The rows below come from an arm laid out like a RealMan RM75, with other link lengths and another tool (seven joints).
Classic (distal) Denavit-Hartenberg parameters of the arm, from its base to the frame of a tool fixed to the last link. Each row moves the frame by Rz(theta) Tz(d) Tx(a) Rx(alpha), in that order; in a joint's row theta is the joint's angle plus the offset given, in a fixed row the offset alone. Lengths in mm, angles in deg.
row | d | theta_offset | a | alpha
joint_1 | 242.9 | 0 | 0 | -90
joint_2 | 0 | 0 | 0 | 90
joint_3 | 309.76 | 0 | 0 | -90
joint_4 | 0 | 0 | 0 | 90
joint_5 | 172.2 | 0 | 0 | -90
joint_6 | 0 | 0 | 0 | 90
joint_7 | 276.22 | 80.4 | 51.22 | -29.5
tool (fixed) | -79.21 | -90 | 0 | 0
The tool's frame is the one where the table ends.
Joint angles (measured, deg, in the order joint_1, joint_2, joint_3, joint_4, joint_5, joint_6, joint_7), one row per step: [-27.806, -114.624, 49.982, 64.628, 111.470, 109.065, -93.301]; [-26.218, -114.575, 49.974, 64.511, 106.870, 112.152, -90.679]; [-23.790, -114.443, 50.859, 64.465, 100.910, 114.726, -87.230]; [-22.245, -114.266, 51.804, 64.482, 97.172, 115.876, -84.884]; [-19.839, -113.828, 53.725, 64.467, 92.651, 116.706, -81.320]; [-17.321, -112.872, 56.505, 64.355, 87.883, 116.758, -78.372]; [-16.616, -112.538, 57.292, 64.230, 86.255, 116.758, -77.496]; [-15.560, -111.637, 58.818, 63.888, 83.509, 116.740, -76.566]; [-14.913, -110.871, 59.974, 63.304, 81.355, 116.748, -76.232]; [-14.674, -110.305, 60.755, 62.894, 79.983, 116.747, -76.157]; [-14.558, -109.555, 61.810, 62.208, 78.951, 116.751, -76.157]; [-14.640, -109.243, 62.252, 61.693, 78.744, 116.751, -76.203]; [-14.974, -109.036, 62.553, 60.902, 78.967, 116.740, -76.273]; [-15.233, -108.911, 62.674, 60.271, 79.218, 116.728, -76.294]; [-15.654, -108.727, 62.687, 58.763, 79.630, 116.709, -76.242]
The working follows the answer.
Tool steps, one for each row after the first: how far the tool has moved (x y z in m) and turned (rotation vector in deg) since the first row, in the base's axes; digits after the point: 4 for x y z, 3 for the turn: [0.0038, -0.0182, 0.0099, -0.809, -4.334, -3.500]; [0.0056, -0.0395, 0.0210, -0.653, -9.352, -7.732]; [0.0057, -0.0519, 0.0274, -0.092, -12.208, -10.514]; [0.0026, -0.0683, 0.0337, 1.029, -15.176, -13.908]; [-0.0013, -0.0828, 0.0405, 2.133, -17.684, -16.393]; [-0.0022, -0.0867, 0.0433, 2.607, -18.623, -17.107]; [-0.0039, -0.0923, 0.0492, 2.984, -19.949, -17.850]; [-0.0050, -0.0956, 0.0543, 3.029, -21.117, -17.941]; [-0.0053, -0.0970, 0.0579, 2.929, -21.808, -18.000]; [-0.0066, -0.0981, 0.0610, 2.311, -22.128, -17.799]; [-0.0073, -0.0979, 0.0618, 1.866, -22.171, -17.521]; [-0.0079, -0.0965, 0.0615, 1.259, -22.081, -17.058]; [-0.0085, -0.0953, 0.0611, 0.877, -21.992, -16.670]; [-0.0098, -0.0925, 0.0608, 0.390, -22.073, -15.648]
Tool pose at each row, in the base's axes (x y z in m, rotation vector in deg; rounded; the steps above come from the unrounded poses): [-0.1713, 0.2705, -0.0071, 173.178, 30.564, -15.002]; [-0.1675, 0.2523, 0.0028, 173.271, 24.764, -8.759]; [-0.1657, 0.2310, 0.0139, 173.974, 18.051, -1.338]; [-0.1656, 0.2186, 0.0203, 174.655, 13.746, 2.996]; [-0.1686, 0.2022, 0.0267, 175.741, 8.571, 7.657]; [-0.1726, 0.1877, 0.0335, 176.542, 4.757, 11.687]; [-0.1734, 0.1838, 0.0362, 176.828, 3.658, 13.231]; [-0.1752, 0.1782, 0.0421, 176.891, 2.464, 15.326]; [-0.1763, 0.1749, 0.0473, 176.590, 2.235, 17.088]; [-0.1766, 0.1735, 0.0509, 176.285, 2.074, 18.082]; [-0.1779, 0.1724, 0.0539, 175.580, 2.270, 18.342]; [-0.1786, 0.1726, 0.0547, 175.117, 2.627, 18.255]; [-0.1792, 0.1740, 0.0544, 174.521, 3.250, 17.919]; [-0.1798, 0.1752, 0.0540, 174.143, 3.790, 17.664]; [-0.1811, 0.1780, 0.0537, 173.526, 5.250, 17.646]

